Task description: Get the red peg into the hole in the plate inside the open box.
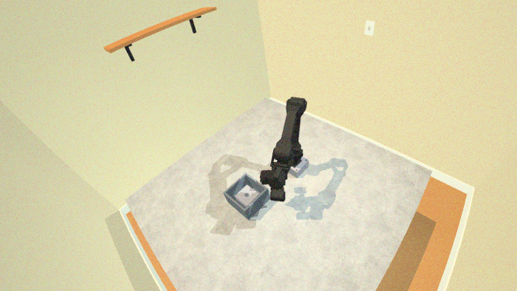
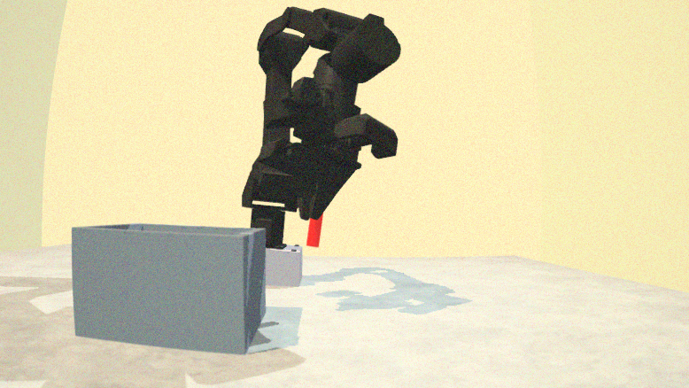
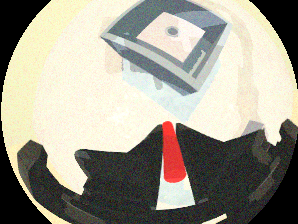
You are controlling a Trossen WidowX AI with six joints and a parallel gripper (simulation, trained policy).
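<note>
My gripper tip is now 80 mm short of the plate, 130 mm to the left of it and 60 mm above it. Round my gripper tip: red peg (10 mm behind, 10 mm to the left, 10 mm above); then grey box (80 mm ahead, 130 mm to the right, 80 mm below).
</note>
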